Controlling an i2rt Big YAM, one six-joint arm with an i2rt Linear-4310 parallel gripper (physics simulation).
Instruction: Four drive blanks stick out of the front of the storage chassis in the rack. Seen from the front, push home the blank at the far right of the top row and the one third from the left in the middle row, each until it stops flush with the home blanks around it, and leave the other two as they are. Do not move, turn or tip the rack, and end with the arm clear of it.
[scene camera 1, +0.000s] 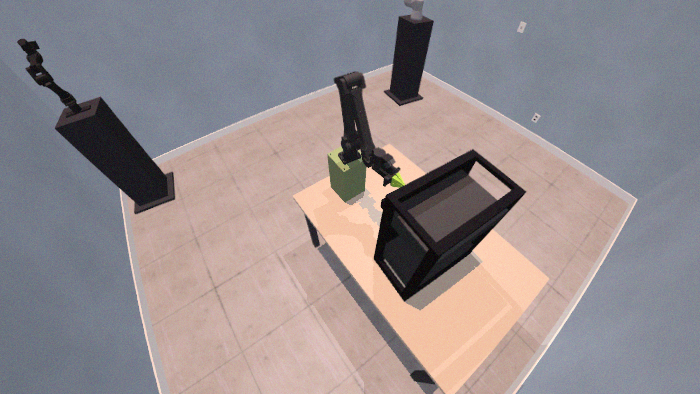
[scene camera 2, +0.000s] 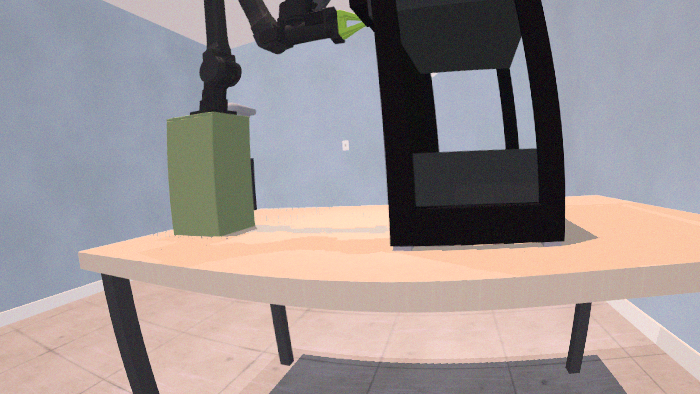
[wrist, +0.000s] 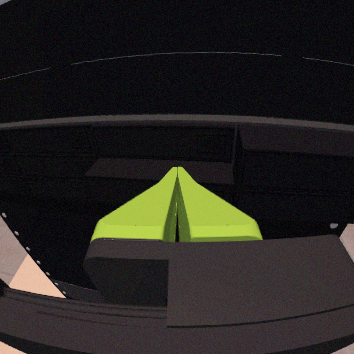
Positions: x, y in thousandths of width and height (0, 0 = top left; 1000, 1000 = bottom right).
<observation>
In view: the gripper (scene camera 2: 529, 52) and a black rack (scene camera 2: 728, 499).
The black rack shows as well in scene camera 1 (scene camera 1: 611, 575) and in the wrist view (wrist: 739, 371). The gripper shows as well in the wrist view (wrist: 499, 496).
</observation>
